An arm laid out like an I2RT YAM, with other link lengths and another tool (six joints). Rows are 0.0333 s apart.
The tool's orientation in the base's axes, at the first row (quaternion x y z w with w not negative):
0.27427 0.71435 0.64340 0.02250
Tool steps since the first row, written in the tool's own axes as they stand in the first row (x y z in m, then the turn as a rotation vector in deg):
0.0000 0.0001 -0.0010 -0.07 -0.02 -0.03
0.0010 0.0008 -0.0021 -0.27 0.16 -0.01
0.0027 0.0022 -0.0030 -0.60 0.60 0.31
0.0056 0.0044 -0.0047 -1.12 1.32 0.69
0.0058 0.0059 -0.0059 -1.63 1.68 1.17
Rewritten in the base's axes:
-0.0003 -0.0009 0.0003 0.04 -0.06 -0.04
-0.0014 -0.0015 0.0014 0.28 -0.12 0.06
-0.0026 -0.0015 0.0034 0.85 0.04 0.31
-0.0050 -0.0018 0.0067 1.70 0.18 0.75
-0.0051 -0.0028 0.0084 2.44 0.41 0.84

